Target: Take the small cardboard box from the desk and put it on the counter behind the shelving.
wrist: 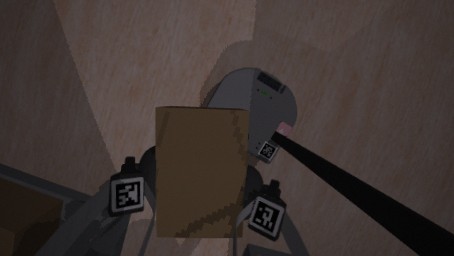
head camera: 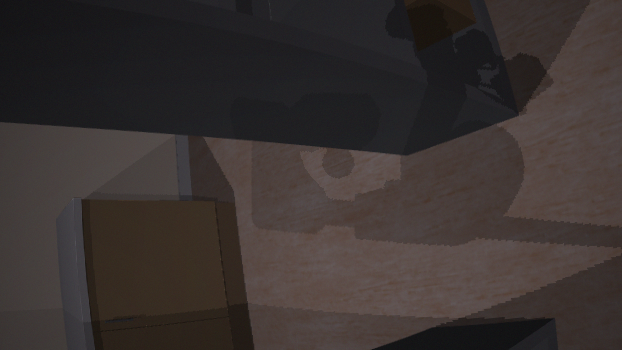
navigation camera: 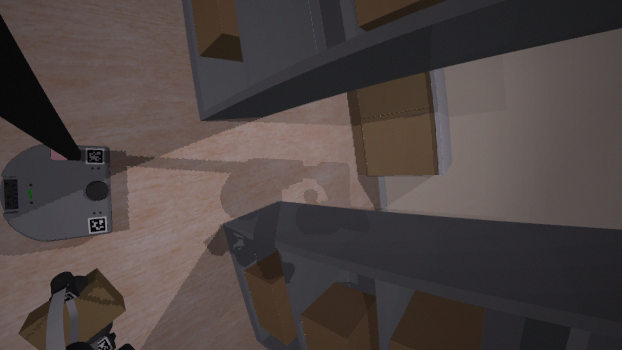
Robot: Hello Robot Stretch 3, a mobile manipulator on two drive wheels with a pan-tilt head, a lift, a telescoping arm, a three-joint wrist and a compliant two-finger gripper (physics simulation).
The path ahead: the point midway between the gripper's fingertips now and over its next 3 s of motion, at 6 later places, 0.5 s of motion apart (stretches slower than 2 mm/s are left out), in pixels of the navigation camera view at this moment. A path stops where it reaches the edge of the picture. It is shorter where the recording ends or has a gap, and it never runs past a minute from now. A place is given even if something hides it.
My gripper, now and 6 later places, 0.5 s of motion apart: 85, 304; 104, 298; 141, 288; 174, 279; 202, 271; 227, 263; 248, 256
